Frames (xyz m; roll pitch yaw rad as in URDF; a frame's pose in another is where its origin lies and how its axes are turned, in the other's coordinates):
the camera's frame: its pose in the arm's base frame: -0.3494 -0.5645 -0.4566 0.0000 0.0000 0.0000
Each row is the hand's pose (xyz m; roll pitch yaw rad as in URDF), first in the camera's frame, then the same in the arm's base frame.
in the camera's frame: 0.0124 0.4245 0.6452 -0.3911 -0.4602 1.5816
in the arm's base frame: -0.3370 -0.1400 0.1886 -0.3911 -0.4602 1.5816
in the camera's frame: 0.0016 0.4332 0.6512 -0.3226 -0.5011 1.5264
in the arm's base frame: -0.3478 -0.1313 0.1946 -0.3226 -0.5011 1.5264
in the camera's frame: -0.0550 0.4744 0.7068 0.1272 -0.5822 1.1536
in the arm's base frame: -0.4044 -0.0901 0.2502 0.1272 -0.5822 1.1536
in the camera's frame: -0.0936 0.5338 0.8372 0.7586 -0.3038 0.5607
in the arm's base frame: -0.4430 -0.0307 0.3806 0.7586 -0.3038 0.5607
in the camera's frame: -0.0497 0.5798 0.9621 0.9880 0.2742 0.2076
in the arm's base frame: -0.3991 0.0153 0.5055 0.9880 0.2742 0.2076
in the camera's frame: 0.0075 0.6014 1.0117 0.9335 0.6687 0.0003
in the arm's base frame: -0.3419 0.0369 0.5551 0.9335 0.6687 0.0003
